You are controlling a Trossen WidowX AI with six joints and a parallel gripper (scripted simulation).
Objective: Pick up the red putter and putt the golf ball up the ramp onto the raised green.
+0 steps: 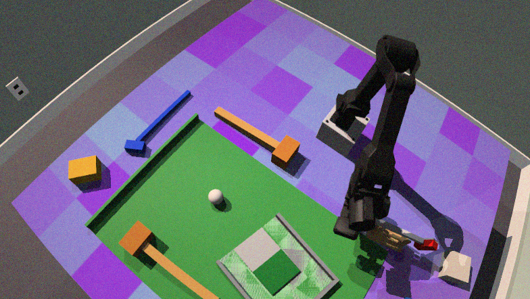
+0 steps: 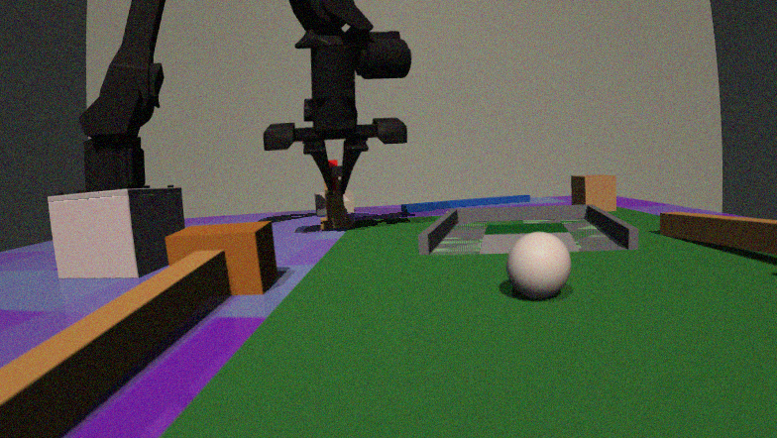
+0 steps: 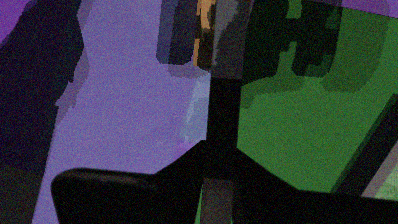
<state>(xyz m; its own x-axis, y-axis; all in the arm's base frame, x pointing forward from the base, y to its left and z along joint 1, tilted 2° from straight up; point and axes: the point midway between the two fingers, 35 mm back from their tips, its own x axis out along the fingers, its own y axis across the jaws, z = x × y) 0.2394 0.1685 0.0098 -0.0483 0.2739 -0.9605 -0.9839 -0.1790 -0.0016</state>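
Right now my gripper tip is 30 mm past the tan putter stand, 130 mm to the right of it and 20 mm above it. The rest, counted from my gripper tip: white block: 60 mm behind, 370 mm to the left, 40 mm below; then low green wall: 240 mm ahead, 570 mm to the right, 40 mm below; then white golf ball: 170 mm ahead, 340 mm to the right, 30 mm below.
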